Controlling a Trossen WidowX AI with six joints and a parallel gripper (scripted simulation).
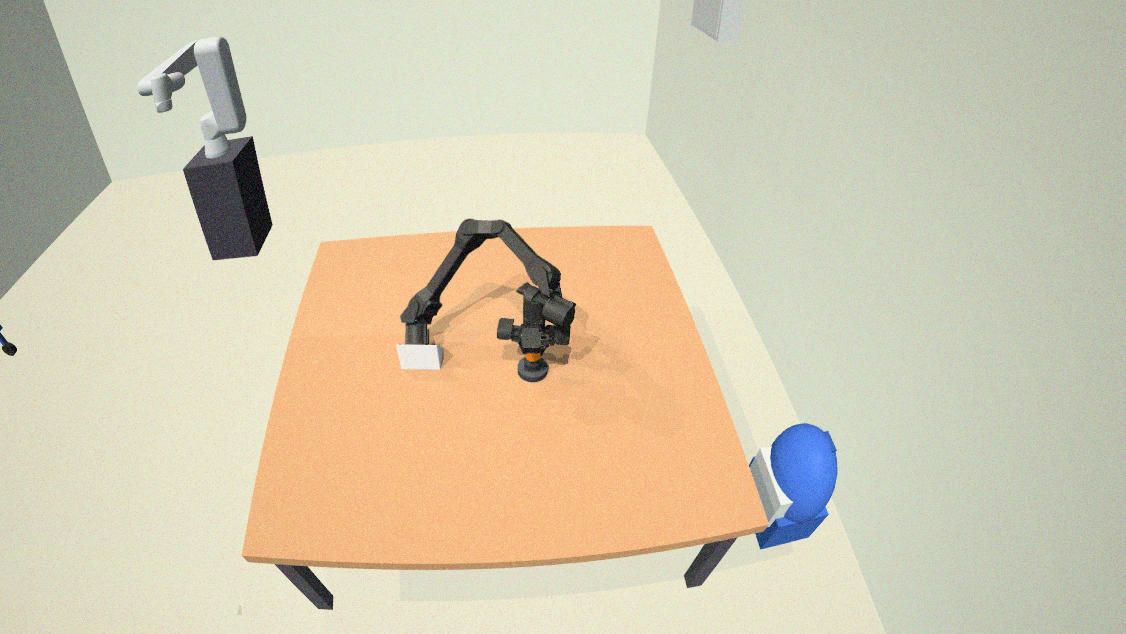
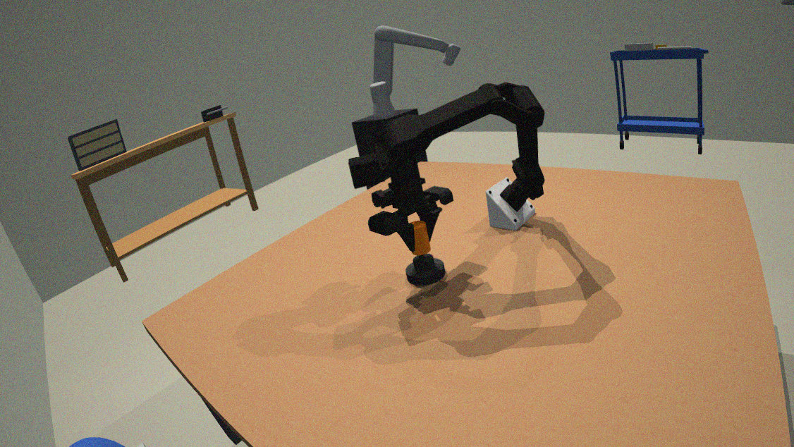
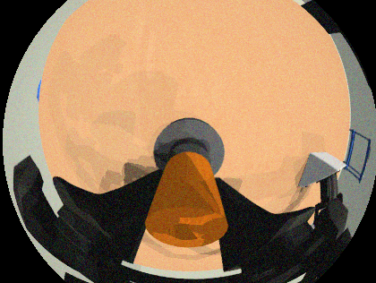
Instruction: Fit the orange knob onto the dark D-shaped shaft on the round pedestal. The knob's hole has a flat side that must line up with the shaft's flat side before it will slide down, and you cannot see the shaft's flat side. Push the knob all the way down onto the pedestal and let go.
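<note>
My gripper tip is 2 cm below the orange knob. Also, from my gripper tip: dark round pedestal 4 cm below.
</note>
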